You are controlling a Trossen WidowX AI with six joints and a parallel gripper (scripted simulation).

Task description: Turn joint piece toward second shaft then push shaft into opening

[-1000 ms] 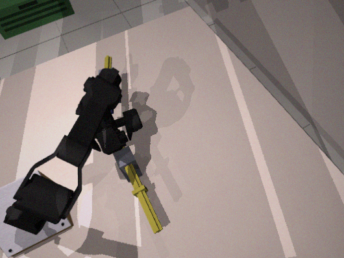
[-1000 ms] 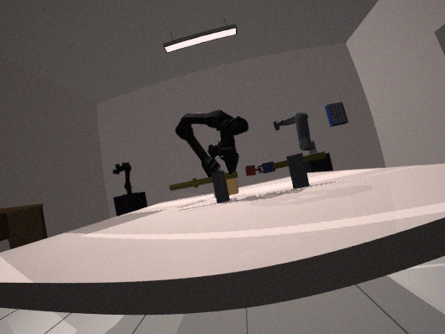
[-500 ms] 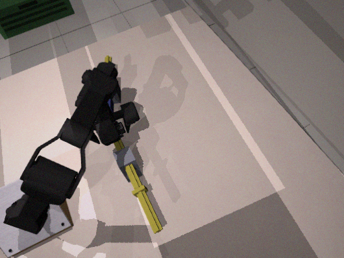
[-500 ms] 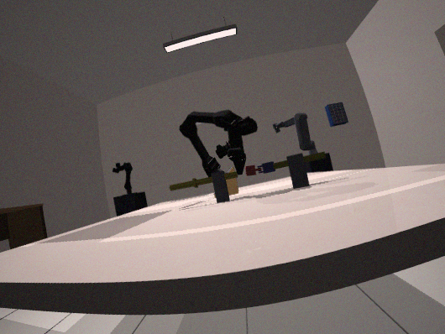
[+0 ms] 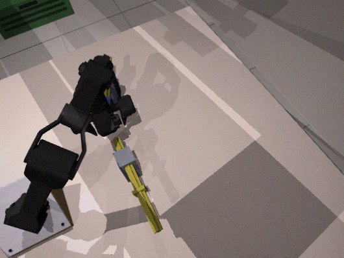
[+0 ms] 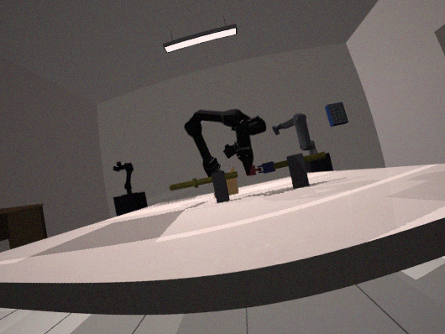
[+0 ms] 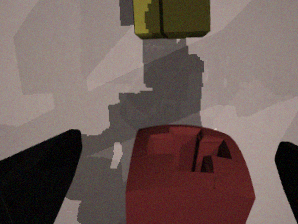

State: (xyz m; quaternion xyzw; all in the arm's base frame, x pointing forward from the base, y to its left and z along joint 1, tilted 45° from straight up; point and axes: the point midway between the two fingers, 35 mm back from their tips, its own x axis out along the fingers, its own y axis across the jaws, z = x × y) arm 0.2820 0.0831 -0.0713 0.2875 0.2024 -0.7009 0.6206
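Now: gripper tip 20 mm to the right of the red joint piece and 10 mm below it.
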